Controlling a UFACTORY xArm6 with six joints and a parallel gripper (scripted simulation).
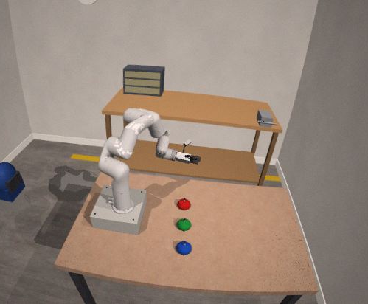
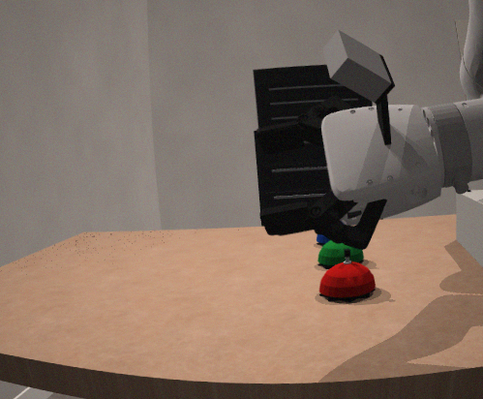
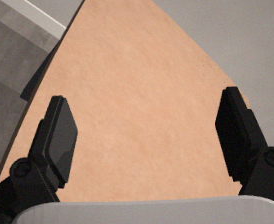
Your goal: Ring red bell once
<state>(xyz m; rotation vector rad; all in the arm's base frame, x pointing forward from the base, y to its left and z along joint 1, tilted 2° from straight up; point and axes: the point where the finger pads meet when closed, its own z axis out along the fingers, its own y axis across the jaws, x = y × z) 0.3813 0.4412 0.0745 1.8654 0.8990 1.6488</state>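
The red bell is 25 cm to the right of my hand, 15 cm below it and 5 cm behind it. From my hand the other things lie so: green bell (42 cm to the right, 15 cm below, 2 cm behind); blue bell (59 cm to the right, 15 cm below).
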